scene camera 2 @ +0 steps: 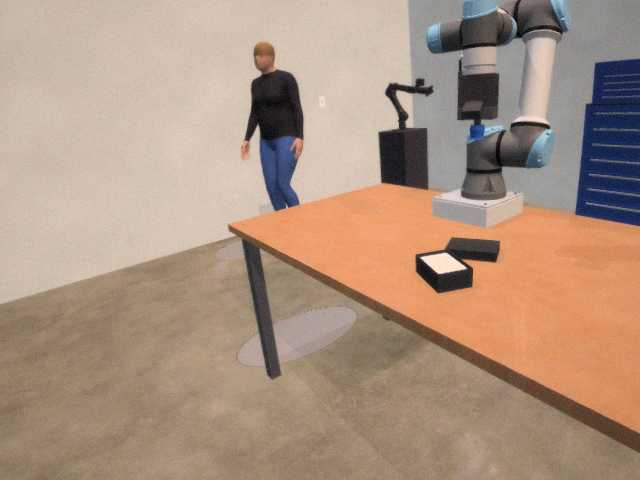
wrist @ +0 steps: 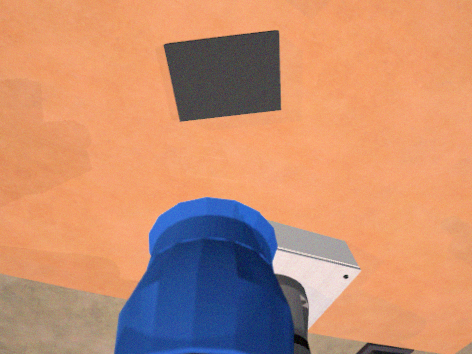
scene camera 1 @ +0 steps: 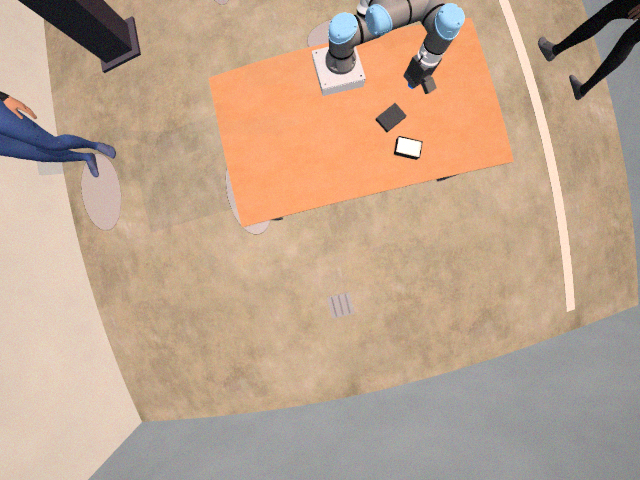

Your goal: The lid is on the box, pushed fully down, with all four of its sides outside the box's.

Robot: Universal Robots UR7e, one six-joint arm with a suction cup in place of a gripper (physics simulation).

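Pixels of known places: end effector, tool point: (scene camera 2: 476, 138) (wrist: 213, 250); arm's base, origin of the base link: (scene camera 2: 483, 195) (scene camera 1: 340, 61).
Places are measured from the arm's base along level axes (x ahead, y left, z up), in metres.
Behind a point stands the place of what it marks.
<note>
The lid (scene camera 1: 390, 117) @[x 0.334, y 0.163, z -0.043 m] (scene camera 2: 473, 249) @[x 0.360, y 0.191, z -0.043 m] (wrist: 225, 76) @[x 0.334, y 0.172, z -0.043 m] is a dark grey, flat rectangular piece lying on the table, apart from the box in scene camera 1. The box (scene camera 1: 406, 156) @[x 0.546, y 0.185, z -0.051 m] (scene camera 2: 454, 281) @[x 0.539, y 0.258, z -0.047 m] is black, with a white surface inside its rim, and stands upright with its top uncovered, on the side of the lid away from the robot base. The box does not show in the wrist view. My gripper (scene camera 1: 411, 85) @[x 0.332, y 0.176, z 0.236 m] (scene camera 2: 477, 133) (wrist: 212, 217), a blue suction cup, is open and holds nothing. It hangs well above the table, off to the side of the lid and box.
The orange table (scene camera 1: 310, 155) @[x 0.404, y -0.278, z -0.070 m] (scene camera 2: 336, 248) @[x 0.542, y -0.159, z -0.070 m] (wrist: 75, 150) @[x 0.165, y 0.352, z -0.070 m] bears the light robot base (scene camera 1: 336, 82) @[x 0.107, y -0.054, z 0.001 m] (scene camera 2: 460, 210) @[x 0.123, y -0.009, z -0.027 m] (wrist: 325, 280) @[x 0.080, y -0.081, z 0.001 m], which is behind the lid in scene camera 2. A person (scene camera 2: 273, 103) stands beyond the table. Blue drawer cabinets (scene camera 2: 610, 165) stand at the right.
</note>
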